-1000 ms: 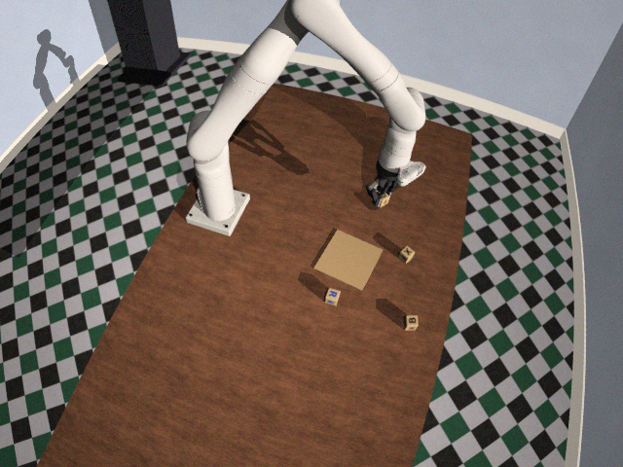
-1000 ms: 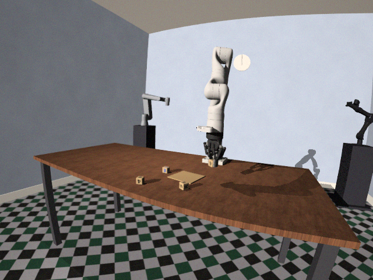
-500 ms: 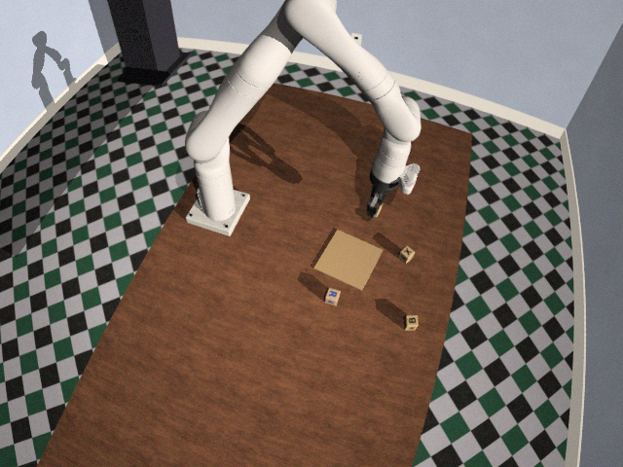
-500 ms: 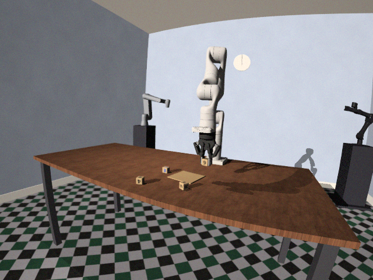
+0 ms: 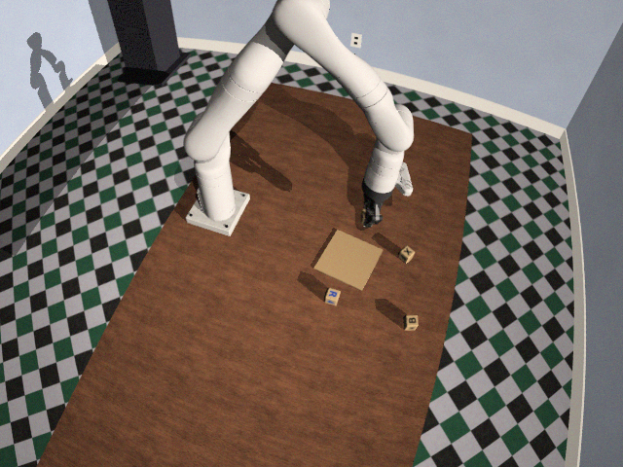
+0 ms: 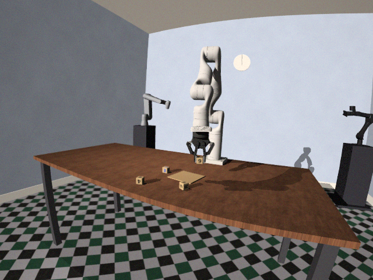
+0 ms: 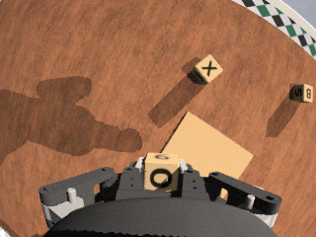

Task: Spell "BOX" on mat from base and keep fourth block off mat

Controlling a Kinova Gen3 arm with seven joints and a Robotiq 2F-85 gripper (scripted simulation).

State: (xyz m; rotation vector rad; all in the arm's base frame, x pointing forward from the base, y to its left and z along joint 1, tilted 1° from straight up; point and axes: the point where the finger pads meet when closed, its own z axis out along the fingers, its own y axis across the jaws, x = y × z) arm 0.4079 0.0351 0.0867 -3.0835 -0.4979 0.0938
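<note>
The tan mat lies 110 mm below my hand, 70 mm to the right of it and 20 mm behind it.
</note>
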